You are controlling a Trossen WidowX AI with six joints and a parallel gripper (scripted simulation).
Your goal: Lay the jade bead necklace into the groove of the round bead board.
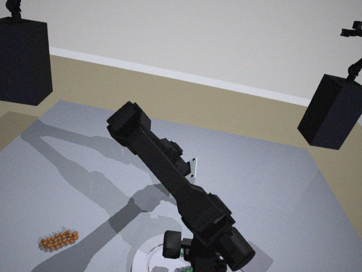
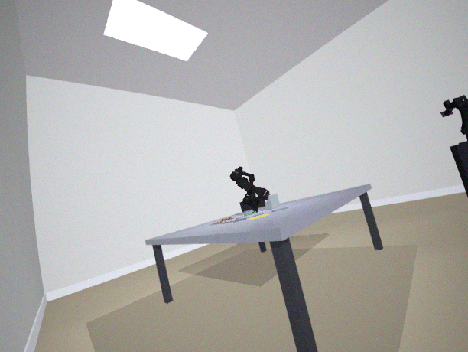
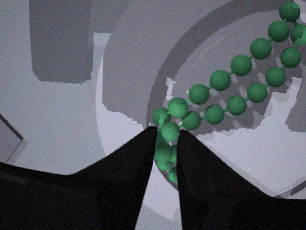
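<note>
The round bead board is 1 cm ahead of my gripper tip, 6 cm to the right of it and 1 cm below it. The rest, counted from my gripper tip: yellow strip: 20 cm ahead, 16 cm to the left, 1 cm below; then flat grey square: 4 cm behind, 17 cm to the left, 1 cm below.
</note>
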